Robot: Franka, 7 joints.
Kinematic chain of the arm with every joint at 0, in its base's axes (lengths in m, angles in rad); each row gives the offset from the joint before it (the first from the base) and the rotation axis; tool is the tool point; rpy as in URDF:
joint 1: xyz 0 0 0.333 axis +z
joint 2: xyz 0 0 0 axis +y
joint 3: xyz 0 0 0.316 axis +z
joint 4: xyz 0.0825 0 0 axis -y
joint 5: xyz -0.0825 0 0.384 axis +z
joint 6: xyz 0 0 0 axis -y
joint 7: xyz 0.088 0 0 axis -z
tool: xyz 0 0 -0.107 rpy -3.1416 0 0
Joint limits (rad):
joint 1: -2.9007..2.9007
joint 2: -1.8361..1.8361
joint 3: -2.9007..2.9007
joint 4: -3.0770..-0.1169
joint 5: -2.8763..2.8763
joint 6: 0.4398..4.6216
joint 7: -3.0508..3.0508
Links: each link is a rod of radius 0.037 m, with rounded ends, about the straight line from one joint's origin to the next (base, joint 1, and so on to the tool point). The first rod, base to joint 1, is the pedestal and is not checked.
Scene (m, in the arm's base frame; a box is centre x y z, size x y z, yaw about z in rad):
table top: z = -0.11
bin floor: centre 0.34 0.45 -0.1 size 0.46 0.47 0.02 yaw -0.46
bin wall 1: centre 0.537 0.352 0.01 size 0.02 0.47 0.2 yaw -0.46
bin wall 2: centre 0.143 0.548 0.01 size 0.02 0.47 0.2 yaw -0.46
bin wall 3: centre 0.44 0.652 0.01 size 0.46 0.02 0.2 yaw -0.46
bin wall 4: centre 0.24 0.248 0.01 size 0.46 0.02 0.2 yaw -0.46
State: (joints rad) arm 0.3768 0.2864 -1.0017 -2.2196 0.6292 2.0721 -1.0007
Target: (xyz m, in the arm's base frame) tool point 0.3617 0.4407 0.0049
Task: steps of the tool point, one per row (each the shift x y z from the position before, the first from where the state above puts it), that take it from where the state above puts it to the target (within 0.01 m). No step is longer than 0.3 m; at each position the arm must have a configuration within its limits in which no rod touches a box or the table.
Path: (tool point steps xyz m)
1: 0.0976 0.2334 -0.0146
2: -0.0242 0.2599 -0.0126
3: -0.1463 0.2250 -0.0055
4: 0.0083 0.0121 -0.1197
5: -0.0083 -0.0121 -0.1272

